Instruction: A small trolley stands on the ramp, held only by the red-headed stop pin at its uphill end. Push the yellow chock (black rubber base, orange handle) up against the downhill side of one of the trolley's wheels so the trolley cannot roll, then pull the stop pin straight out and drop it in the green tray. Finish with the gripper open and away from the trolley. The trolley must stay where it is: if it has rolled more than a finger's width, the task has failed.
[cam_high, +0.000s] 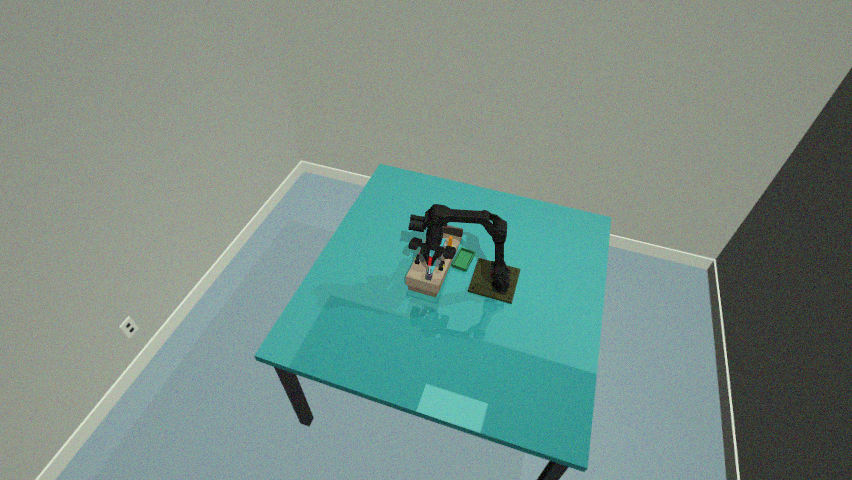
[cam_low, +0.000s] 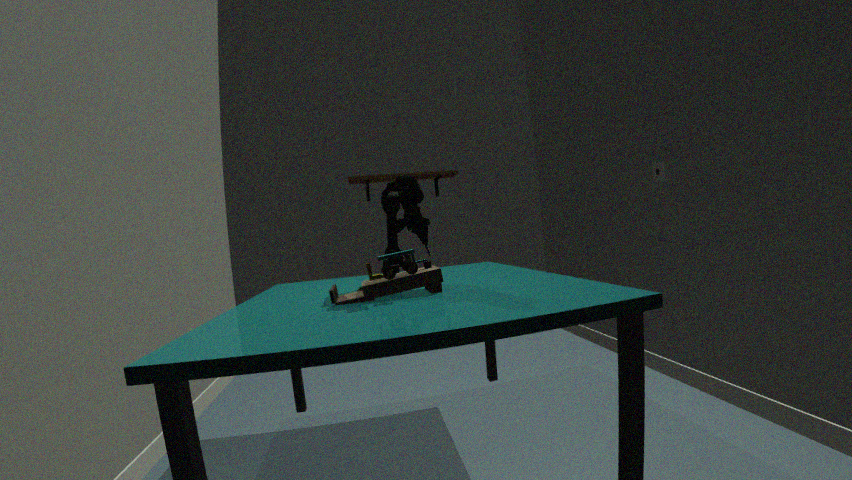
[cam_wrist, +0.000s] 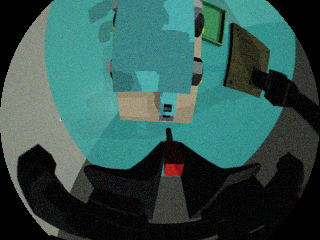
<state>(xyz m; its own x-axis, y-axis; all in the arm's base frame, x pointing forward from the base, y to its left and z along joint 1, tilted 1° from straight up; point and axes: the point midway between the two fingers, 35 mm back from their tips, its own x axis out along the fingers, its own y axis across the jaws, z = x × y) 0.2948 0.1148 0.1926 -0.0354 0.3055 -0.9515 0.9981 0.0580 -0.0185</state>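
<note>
The green tray lies 220 mm to the right of my gripper tip, 180 mm below it and 90 mm behind it. Round my gripper tip: ramp 130 mm below, 110 mm to the right, 30 mm ahead; red-headed stop pin right at my gripper tip; blue trolley 110 mm to the right, 60 mm below, 30 mm ahead.
</note>
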